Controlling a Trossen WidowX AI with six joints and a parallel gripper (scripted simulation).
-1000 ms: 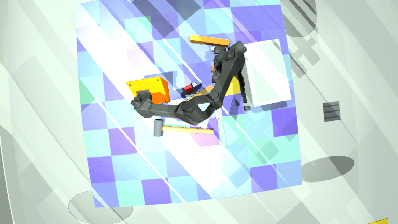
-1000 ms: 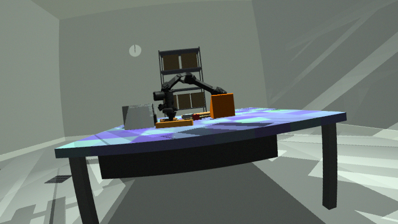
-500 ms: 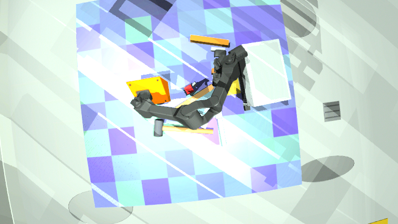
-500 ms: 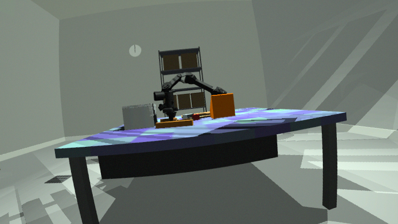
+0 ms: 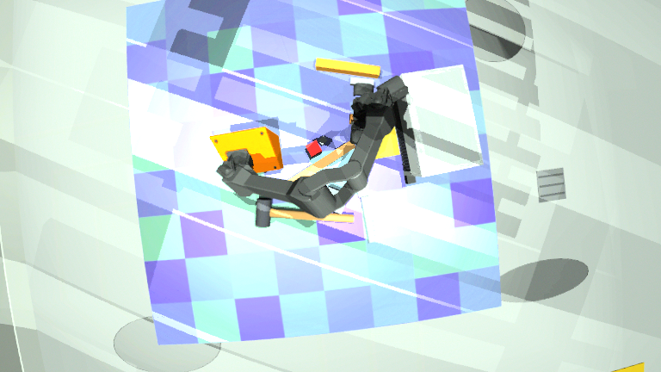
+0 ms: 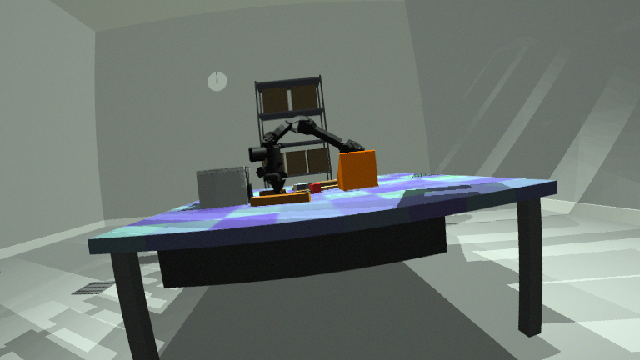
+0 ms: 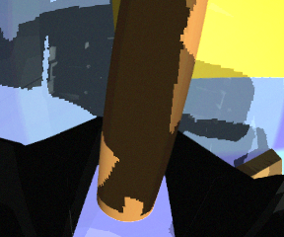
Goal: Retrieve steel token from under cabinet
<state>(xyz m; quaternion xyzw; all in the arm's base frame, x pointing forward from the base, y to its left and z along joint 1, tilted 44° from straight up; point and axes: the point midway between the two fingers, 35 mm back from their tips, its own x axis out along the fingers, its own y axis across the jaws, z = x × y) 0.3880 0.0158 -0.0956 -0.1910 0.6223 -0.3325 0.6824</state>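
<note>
Right now my gripper tip is 17 cm past the red cube, 8 cm to the left of it and 1 cm below it. Also, from my gripper tip: flat wooden stick 17 cm behind, 14 cm to the right; orange bar 18 cm to the left, 1 cm behind, 1 cm above; small white block 13 cm to the left, 3 cm ahead.
</note>
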